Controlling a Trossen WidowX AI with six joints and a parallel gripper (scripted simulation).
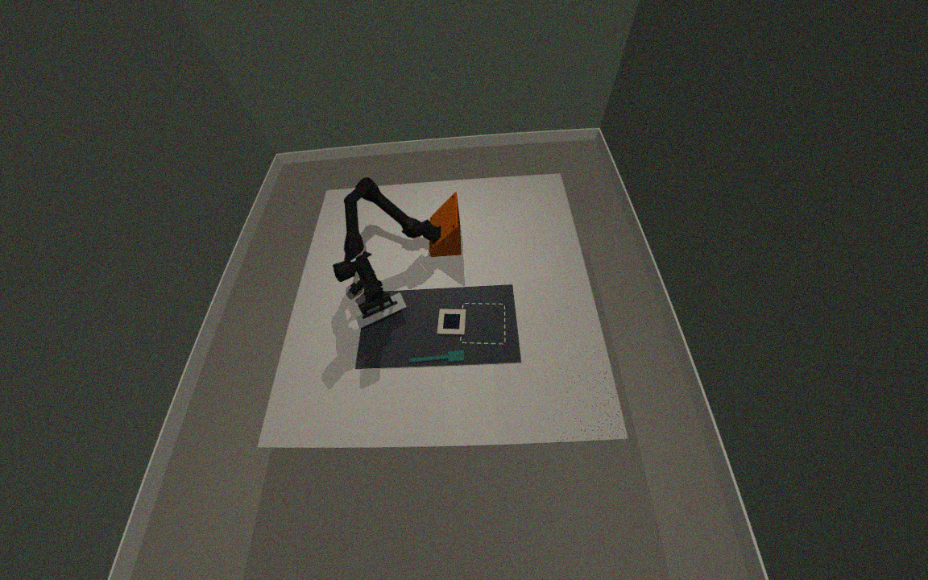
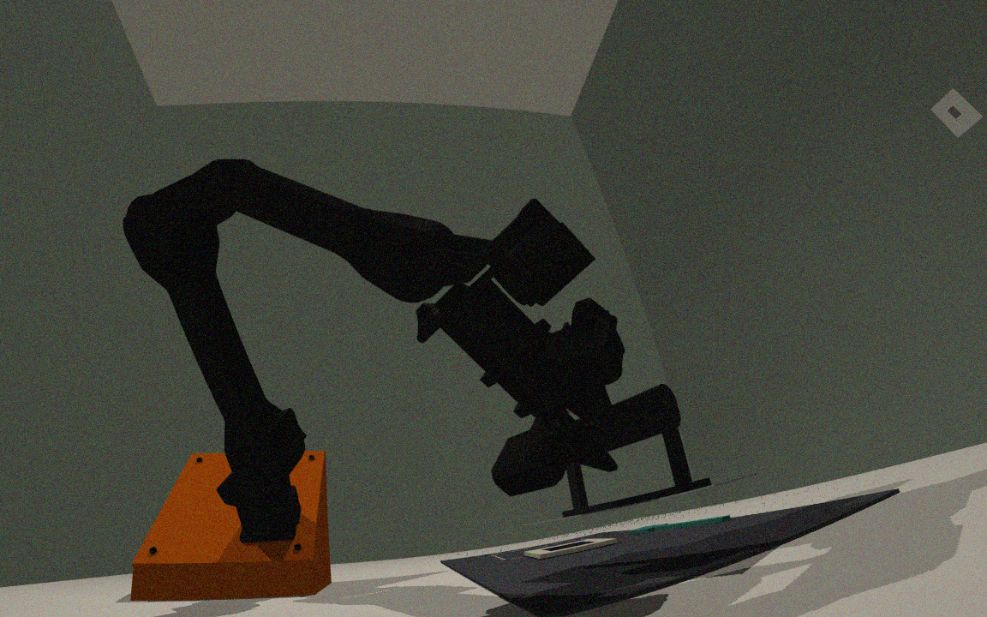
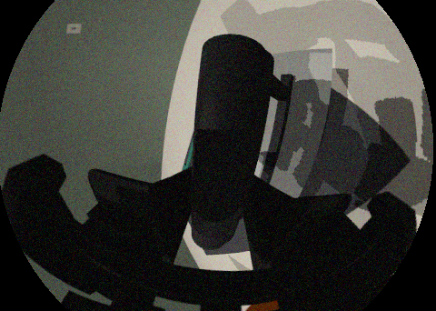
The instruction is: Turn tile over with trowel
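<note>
The white tile lies 40 mm ahead of my gripper tip, 260 mm to the left of it and 90 mm below it. The rest, counted from my gripper tip: black-handled float: 20 mm behind, 10 mm to the right, 10 mm below; green trowel: 180 mm ahead, 220 mm to the left, 100 mm below.
</note>
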